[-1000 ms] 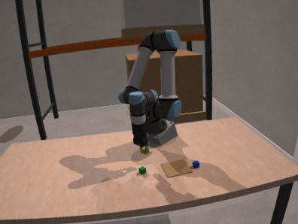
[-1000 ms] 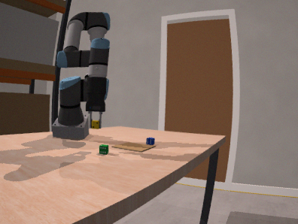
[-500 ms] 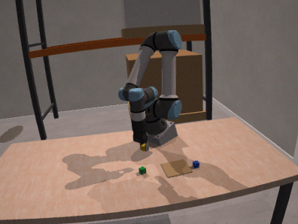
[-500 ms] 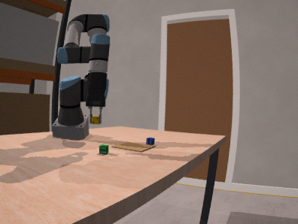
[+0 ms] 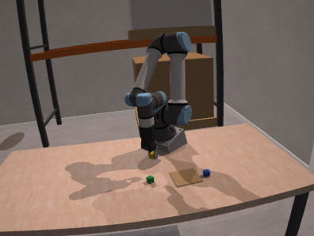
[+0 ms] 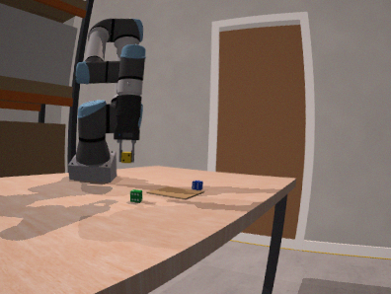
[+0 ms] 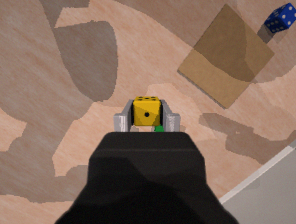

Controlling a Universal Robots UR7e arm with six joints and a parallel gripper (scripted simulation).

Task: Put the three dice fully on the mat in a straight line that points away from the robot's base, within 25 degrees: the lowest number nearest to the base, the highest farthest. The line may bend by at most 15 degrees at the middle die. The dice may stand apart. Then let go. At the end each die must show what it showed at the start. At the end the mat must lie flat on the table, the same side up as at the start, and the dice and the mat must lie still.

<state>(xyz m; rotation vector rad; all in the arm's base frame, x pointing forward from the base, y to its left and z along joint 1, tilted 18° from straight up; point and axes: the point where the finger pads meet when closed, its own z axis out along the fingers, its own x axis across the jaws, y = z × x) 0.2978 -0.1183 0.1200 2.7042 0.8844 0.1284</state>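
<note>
Now: the tan mat 15 cm to the left of my hand, 12 cm below it and 9 cm ahead of it. Round my hand: green die (10 cm below, 7 cm ahead, 4 cm to the right); then blue die (25 cm to the left, 12 cm ahead, 10 cm below); then yellow die (right at my hand).
</note>
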